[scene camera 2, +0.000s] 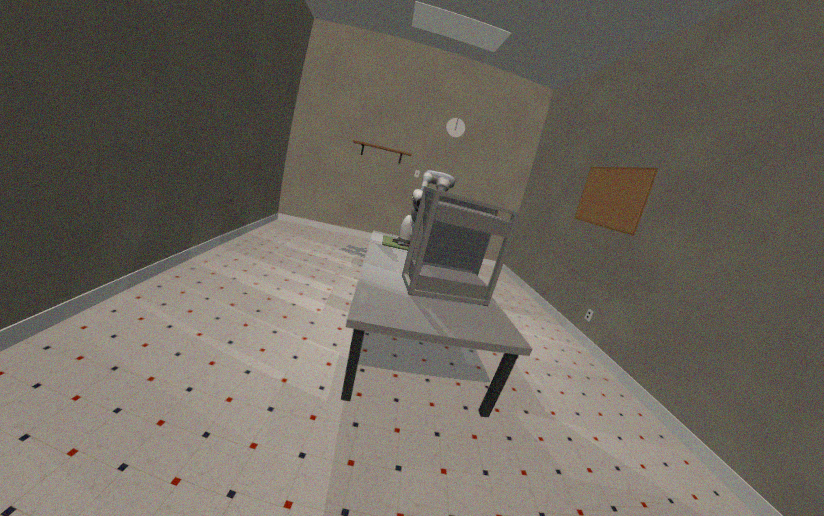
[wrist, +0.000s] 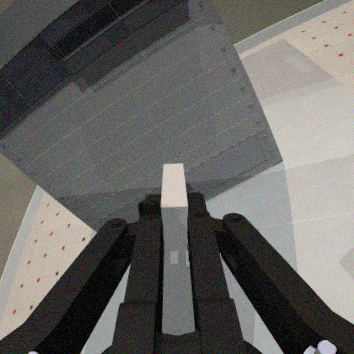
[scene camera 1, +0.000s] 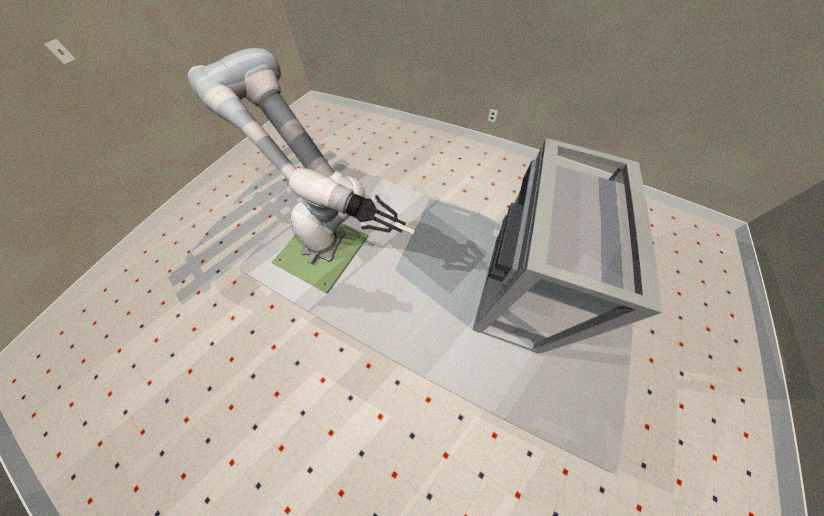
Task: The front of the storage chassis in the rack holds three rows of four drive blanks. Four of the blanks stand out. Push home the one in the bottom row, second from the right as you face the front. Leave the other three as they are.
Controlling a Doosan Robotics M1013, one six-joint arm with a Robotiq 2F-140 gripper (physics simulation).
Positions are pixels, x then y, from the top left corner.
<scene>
grey rack: scene camera 2 451, 233; wrist 101, 101; scene camera 1 585, 241
</scene>
